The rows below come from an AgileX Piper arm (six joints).
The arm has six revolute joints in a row. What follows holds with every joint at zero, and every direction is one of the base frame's.
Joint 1 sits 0.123 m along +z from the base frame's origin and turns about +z.
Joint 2 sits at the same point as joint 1 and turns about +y.
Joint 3 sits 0.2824 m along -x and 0.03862 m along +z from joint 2 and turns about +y.
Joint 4 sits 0.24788 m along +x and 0.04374 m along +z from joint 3 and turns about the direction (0.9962, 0, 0.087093).
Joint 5 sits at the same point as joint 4 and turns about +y.
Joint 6 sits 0.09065 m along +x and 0.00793 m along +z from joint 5 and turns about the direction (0.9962, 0, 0.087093).
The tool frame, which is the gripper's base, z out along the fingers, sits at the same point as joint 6; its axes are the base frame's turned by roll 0, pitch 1.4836 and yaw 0 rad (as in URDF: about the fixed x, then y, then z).
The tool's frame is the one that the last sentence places.
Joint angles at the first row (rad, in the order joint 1, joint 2, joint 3, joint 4, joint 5, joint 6):
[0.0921, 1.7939, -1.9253, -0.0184, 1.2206, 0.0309]
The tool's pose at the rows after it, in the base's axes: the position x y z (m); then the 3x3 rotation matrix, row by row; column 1 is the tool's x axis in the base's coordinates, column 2 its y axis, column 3 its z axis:
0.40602, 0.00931, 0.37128; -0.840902, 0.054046, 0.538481; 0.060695, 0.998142, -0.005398; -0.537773, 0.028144, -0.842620
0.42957, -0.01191, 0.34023; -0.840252, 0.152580, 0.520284; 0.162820, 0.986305, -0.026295; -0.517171, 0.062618, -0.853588
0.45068, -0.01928, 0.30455; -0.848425, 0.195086, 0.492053; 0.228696, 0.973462, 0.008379; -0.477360, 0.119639, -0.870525
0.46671, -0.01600, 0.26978; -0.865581, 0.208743, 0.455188; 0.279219, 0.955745, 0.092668; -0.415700, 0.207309, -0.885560
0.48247, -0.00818, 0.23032; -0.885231, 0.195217, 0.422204; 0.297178, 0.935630, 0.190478; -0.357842, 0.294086, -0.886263
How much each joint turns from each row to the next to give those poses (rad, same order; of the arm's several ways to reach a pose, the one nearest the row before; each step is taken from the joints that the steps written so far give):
[-0.0647, 0.0509, 0.0000, -0.0035, -0.0503, 0.0615]
[-0.0523, 0.0812, 0.0000, 0.0070, -0.0608, 0.0566]
[-0.0244, 0.0866, 0.0000, 0.0524, -0.0520, 0.0204]
[-0.0081, 0.0802, -0.0001, 0.1017, -0.0320, -0.0091]
[0.0000, 0.0904, 0.0000, 0.1215, -0.0432, -0.0528]

